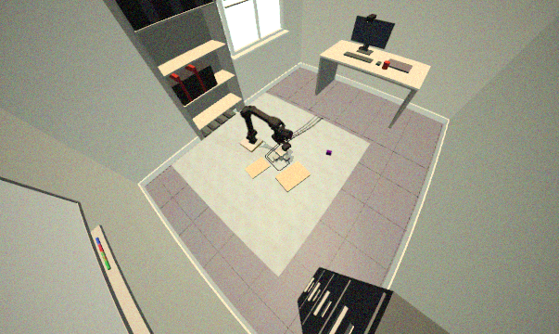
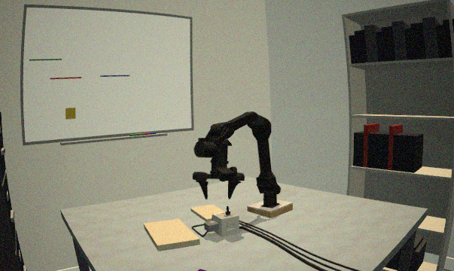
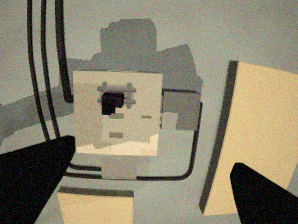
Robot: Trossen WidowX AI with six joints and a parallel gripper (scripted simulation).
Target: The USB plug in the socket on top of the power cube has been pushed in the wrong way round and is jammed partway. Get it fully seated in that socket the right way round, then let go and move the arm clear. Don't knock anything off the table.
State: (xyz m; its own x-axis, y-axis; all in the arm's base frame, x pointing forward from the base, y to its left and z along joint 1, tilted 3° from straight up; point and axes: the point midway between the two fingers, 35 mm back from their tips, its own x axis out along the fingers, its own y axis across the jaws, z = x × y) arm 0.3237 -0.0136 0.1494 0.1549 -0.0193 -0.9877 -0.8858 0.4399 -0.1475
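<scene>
The dark USB plug is 2 cm behind my gripper tip, 3 cm to the left of it and 5 cm below it. Also, from my gripper tip: purple cube: 32 cm ahead, 22 cm to the left, 12 cm below.
</scene>
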